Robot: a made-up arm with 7 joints. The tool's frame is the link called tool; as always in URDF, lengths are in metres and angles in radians.
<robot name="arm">
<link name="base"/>
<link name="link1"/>
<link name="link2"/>
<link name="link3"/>
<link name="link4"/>
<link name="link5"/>
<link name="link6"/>
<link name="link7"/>
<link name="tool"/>
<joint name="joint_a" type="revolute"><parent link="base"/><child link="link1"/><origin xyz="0.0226 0.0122 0.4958"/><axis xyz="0 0 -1"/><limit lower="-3.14" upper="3.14" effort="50" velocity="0.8"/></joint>
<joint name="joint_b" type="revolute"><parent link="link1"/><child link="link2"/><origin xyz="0.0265 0.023 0.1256"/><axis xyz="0 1 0"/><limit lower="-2.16" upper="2.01" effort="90" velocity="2.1"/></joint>
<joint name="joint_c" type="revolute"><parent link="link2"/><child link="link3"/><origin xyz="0.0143 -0.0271 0.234"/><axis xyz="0 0 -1"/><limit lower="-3.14" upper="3.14" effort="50" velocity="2.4"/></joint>
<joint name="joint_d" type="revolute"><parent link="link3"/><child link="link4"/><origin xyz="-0.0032 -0.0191 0.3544"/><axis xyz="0 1 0"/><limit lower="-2.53" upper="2.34" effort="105" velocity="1.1"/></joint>
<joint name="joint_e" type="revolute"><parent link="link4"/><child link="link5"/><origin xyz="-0.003 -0.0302 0.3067"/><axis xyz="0 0 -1"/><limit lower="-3.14" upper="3.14" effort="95" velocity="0.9"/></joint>
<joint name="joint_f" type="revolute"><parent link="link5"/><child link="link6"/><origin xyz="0.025 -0.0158 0.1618"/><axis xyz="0 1 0"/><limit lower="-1.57" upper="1.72" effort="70" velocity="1.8"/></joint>
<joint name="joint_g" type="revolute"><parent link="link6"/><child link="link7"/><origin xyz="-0.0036 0.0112 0.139"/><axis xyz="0 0 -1"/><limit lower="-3.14" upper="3.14" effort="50" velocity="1.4"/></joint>
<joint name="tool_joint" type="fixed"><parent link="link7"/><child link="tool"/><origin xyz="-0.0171 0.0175 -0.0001" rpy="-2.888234 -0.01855 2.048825"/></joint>
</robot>
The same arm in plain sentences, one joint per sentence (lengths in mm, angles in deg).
The arm has seven revolute joints in a row. What follows holds with every joint at zero, and every direction is one of the base frame's.
The first joint lies 22.6 mm along +x and 12.2 mm along +y and 495.8 mm along +z from the base frame's origin and turns about -z, from -179.91 to 179.91 deg.
The second joint lies 26.5 mm along +x and 23 mm along +y and 125.6 mm along +z from the first joint and turns about +y, from -123.76 to 115.16 deg.
The third joint lies 14.3 mm along +x and 27.1 mm along -y and 234 mm along +z from the second joint and turns about -z, from -179.91 to 179.91 deg.
The fourth joint lies 3.2 mm along -x and 19.1 mm along -y and 354.4 mm along +z from the third joint and turns about +y, from -144.96 to 134.07 deg.
The fifth joint lies 3 mm along -x and 30.2 mm along -y and 306.7 mm along +z from the fourth joint and turns about -z, from -179.91 to 179.91 deg.
The sixth joint lies 25 mm along +x and 15.8 mm along -y and 161.8 mm along +z from the fifth joint and turns about +y, from -89.95 to 98.55 deg.
The seventh joint lies 3.6 mm along -x and 11.2 mm along +y and 139 mm along +z from the sixth joint and turns about -z, from -179.91 to 179.91 deg.
The tool frame, which is the frame that the pose is given for, lies 17.1 mm along -x and 17.5 mm along +y and 0.1 mm along -z from the seventh joint; its axes are the base frame's turned by roll -165.48, pitch -1.06 and yaw 117.39 deg (as in URDF: about the fixed x, then y, then z).

